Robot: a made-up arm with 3 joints.
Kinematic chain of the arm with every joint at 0, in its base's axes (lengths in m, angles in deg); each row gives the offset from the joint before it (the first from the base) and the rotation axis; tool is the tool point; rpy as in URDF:
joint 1: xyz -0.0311 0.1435 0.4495 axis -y
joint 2: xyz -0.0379 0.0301 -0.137 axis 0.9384 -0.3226 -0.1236
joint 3: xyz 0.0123 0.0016 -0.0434 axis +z
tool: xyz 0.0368 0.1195 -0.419 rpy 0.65 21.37 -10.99
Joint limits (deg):
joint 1: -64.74..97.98
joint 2: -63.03..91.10
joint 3: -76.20..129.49
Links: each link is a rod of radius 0.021 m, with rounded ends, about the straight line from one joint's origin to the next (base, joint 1, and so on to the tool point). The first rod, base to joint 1, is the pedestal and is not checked.
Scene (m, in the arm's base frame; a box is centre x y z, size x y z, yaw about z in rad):
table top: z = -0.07
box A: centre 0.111 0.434 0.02 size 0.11 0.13 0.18 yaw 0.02
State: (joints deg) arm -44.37 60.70 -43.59
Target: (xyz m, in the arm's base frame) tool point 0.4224 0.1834 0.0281
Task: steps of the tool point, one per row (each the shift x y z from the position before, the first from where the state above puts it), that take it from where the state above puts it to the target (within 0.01 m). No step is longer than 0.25 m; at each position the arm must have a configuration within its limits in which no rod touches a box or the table.
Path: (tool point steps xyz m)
1: 0.1482 0.0181 0.0659
2: 0.0969 0.0086 0.1175
3: 0.0304 -0.0006 0.1402
4: -0.0368 -0.0094 0.1308
5: 0.0527 0.0094 -0.0107
6: 0.0674 -0.0153 0.0238
7: 0.0611 -0.0410 0.0654
8: 0.0312 -0.0657 0.1011
9: 0.0993 -0.0363 -0.1368
10: 0.0522 -0.0530 -0.1783
11: -0.0166 -0.0763 -0.1965
12: -0.0964 -0.0999 -0.1772

